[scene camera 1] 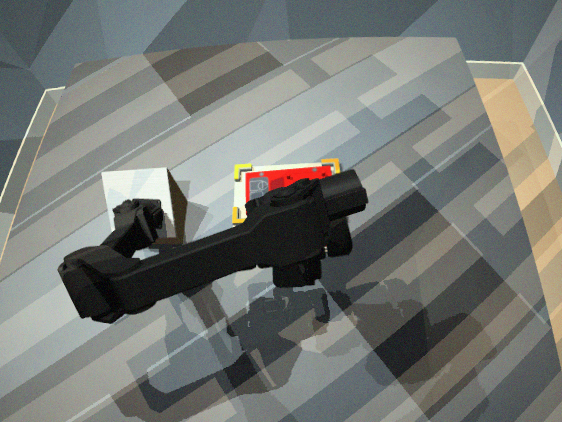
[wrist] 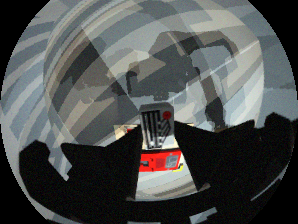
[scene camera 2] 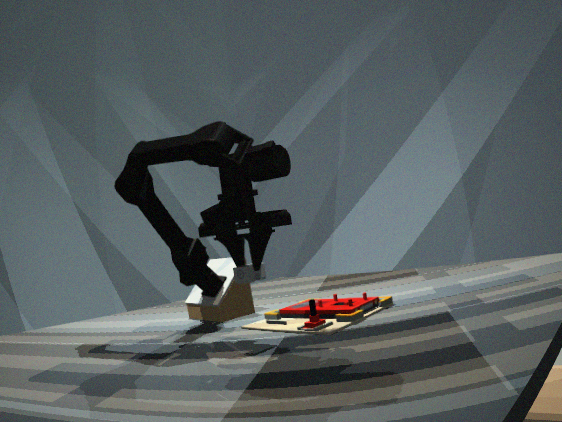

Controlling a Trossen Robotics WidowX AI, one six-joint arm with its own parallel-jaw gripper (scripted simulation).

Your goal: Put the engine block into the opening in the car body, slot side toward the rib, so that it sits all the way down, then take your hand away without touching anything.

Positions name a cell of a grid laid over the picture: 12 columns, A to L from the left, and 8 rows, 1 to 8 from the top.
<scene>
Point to a red car body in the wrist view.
At G6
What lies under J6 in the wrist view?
The gripper.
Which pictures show the gripper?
Scene camera 1, the wrist view and scene camera 2: all of them.
</scene>
